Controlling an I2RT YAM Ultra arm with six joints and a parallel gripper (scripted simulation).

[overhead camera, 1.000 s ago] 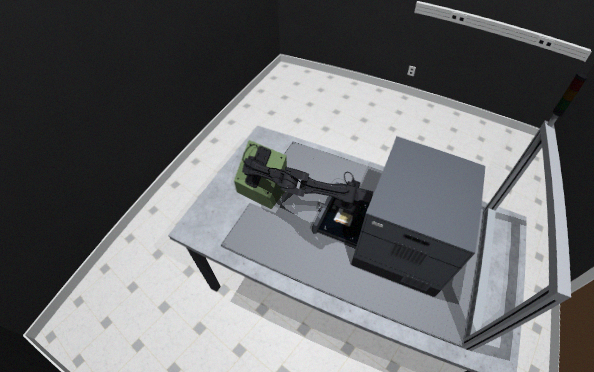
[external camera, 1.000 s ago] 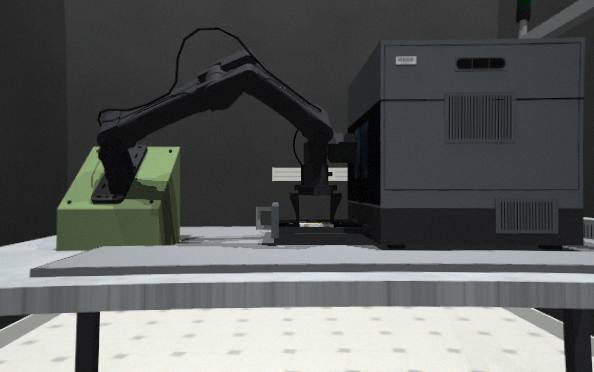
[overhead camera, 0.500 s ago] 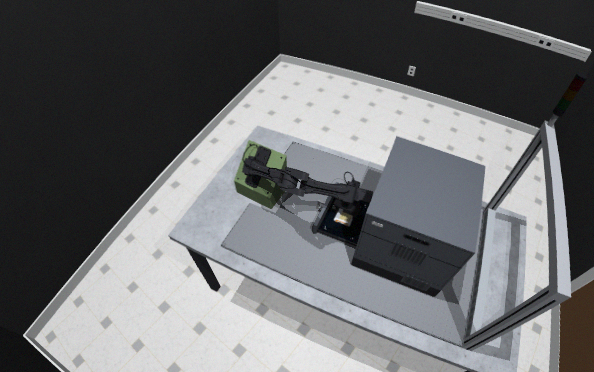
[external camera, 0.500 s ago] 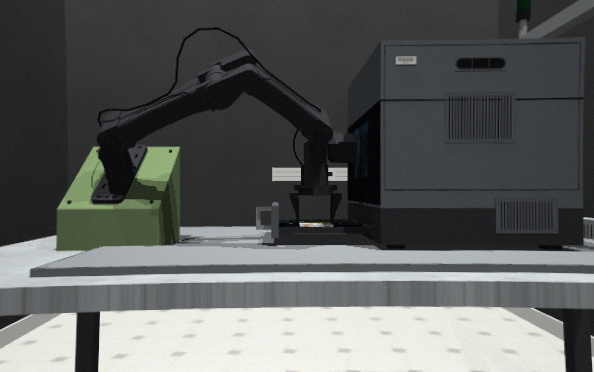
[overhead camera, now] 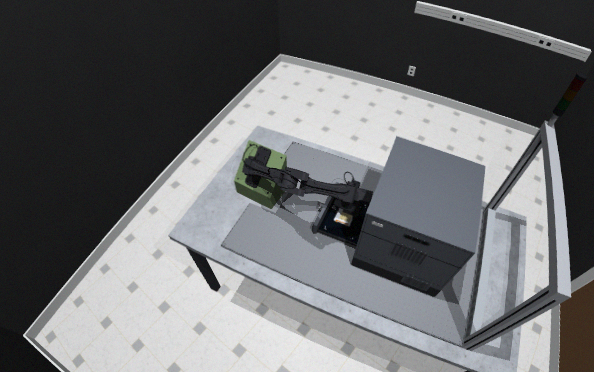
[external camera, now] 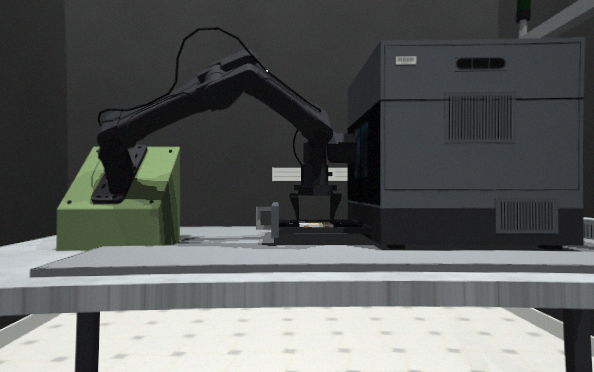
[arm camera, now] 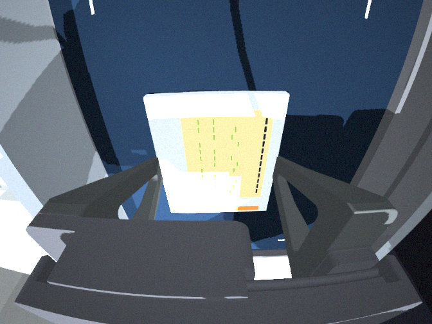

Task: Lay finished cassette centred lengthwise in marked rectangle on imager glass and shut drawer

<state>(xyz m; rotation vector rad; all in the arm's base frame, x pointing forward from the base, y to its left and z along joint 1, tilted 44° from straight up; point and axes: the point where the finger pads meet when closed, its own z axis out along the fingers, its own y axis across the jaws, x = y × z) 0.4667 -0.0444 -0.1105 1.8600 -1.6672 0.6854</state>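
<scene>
Now: hand 1 cm above the cassette. Also, from my hand: imager drawer: 2 cm ahead, 1 cm above.
</scene>
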